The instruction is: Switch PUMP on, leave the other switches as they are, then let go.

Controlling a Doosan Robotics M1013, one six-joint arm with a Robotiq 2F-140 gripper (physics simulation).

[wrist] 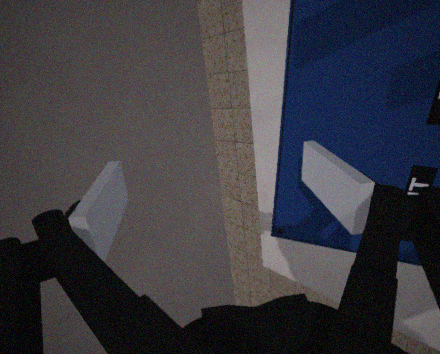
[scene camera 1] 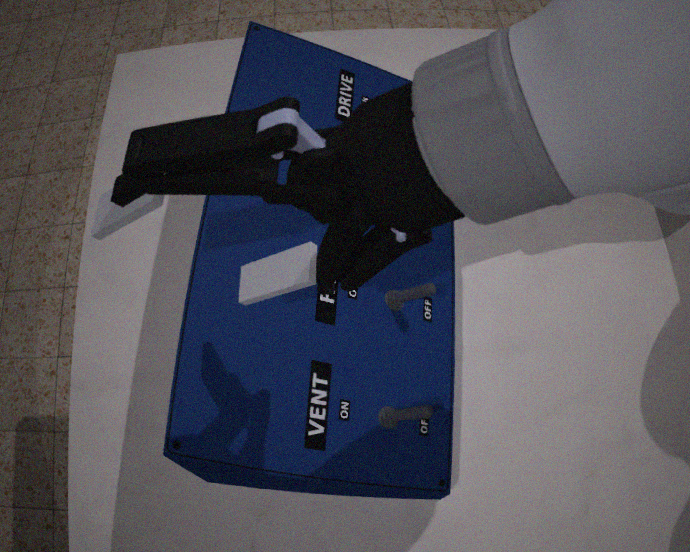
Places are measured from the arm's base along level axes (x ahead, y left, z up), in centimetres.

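Pixels of known places: gripper, fingertip midpoint: point(wrist: 215, 170) point(scene camera 1: 175, 254).
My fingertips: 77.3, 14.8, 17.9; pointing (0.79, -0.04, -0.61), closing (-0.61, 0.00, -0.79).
Note:
Behind a point stands the place of what it marks, as x, y, z.
The blue switch panel point(scene camera 1: 276, 339) {71.3, 15.9, 3.6} point(wrist: 325, 105) {75.3, 11.9, 5.6} lies on the white table. The PUMP label and its switch are hidden behind the gripper in the scene view, and so is the DRIVE switch. The DRIVE label point(scene camera 1: 345, 94) {64.5, -14.5, 1.6} shows above the gripper. The FAN switch point(scene camera 1: 409, 294) {59.0, 10.5, 0.7} and the VENT switch point(scene camera 1: 405, 415) {60.0, 22.5, 0.7} both have their levers toward OFF. My gripper point(scene camera 1: 201, 244) {77.3, 14.8, 17.9} point(wrist: 215, 170) {77.3, 14.8, 17.9} is wide open and empty, above the panel's left part. One pale fingertip is over the panel beside the partly covered FAN label point(scene camera 1: 326, 305) {66.9, 11.9, 1.6}; the other is out past the panel's left edge.
The white table point(scene camera 1: 552, 345) {40.5, 12.5, -10.8} point(wrist: 270, 65) {93.3, 8.4, -10.8} extends around the panel. A tiled floor point(scene camera 1: 34, 230) point(wrist: 230, 120) lies beyond the table's left edge. The grey and white arm point(scene camera 1: 604, 103) {55.6, 19.7, 39.3} reaches in from the upper right and casts shadows on the panel and table.

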